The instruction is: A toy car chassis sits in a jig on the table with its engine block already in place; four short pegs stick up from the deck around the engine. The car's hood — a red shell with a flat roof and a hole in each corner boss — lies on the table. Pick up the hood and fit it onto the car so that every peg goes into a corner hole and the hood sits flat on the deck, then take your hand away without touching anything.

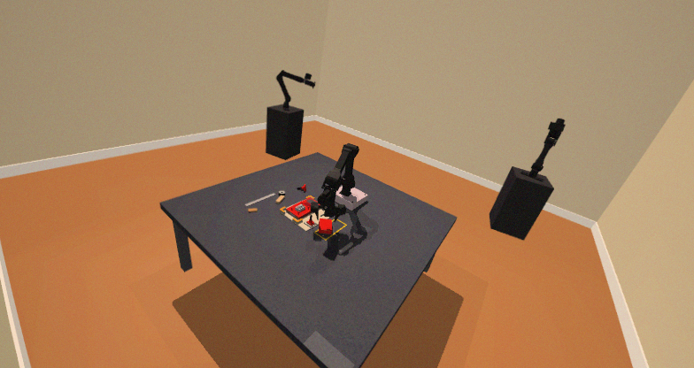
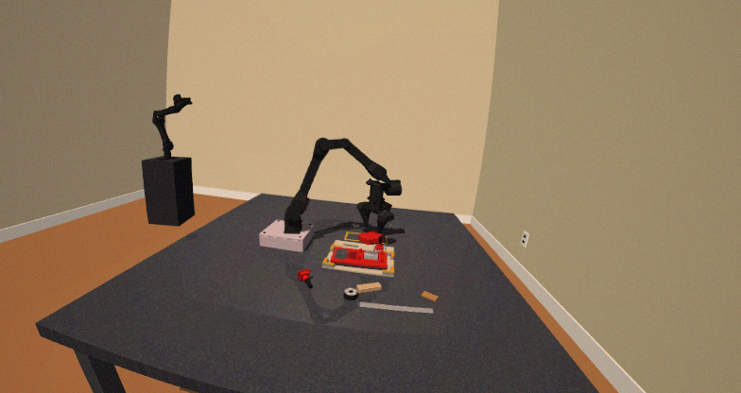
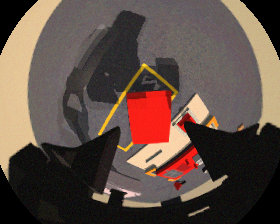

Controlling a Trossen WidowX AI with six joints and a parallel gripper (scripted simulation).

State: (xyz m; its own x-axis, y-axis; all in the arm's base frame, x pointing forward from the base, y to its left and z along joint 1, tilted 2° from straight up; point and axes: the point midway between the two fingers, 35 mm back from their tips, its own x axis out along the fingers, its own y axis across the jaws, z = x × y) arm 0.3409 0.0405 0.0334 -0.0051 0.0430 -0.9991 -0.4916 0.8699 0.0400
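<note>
My gripper tip is 4 cm above the red hood. From my gripper tip the other things lie so: grey engine block (4 cm behind, 19 cm to the right, 3 cm below); then dark ring (13 cm behind, 39 cm to the right, 5 cm below).
</note>
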